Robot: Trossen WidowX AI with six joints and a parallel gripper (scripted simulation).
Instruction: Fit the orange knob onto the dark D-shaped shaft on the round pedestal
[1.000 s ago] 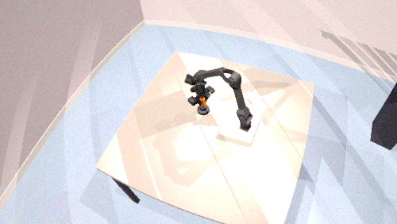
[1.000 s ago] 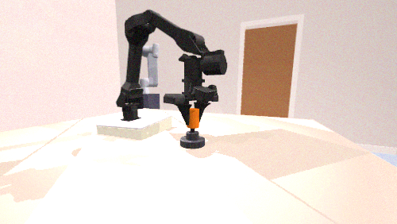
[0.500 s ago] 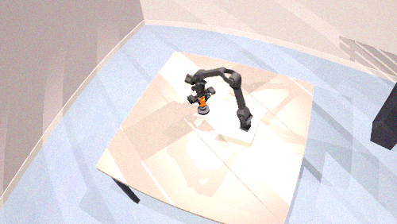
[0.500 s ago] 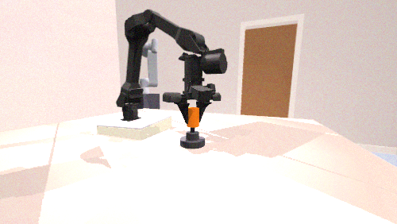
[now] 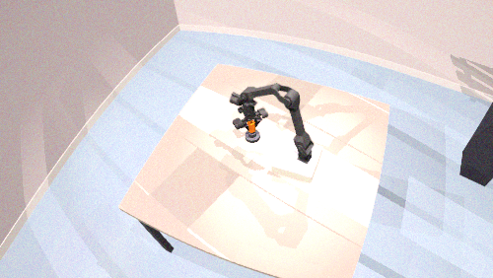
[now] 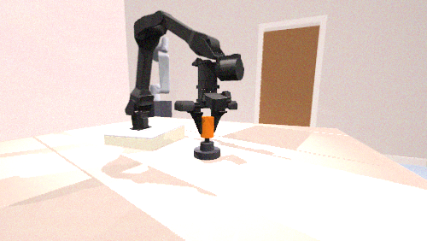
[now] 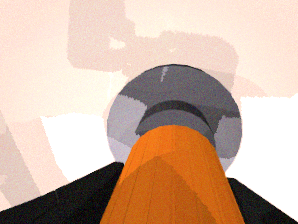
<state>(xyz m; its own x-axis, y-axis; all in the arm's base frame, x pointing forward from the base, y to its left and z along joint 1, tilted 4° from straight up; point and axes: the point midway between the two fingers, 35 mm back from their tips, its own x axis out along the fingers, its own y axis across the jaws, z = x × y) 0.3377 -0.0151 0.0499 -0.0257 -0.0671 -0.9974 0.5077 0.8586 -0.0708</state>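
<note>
Right now my gripper tip is 2 cm below the orange knob. From my gripper tip the other things lie so: pedestal 4 cm below.
</note>
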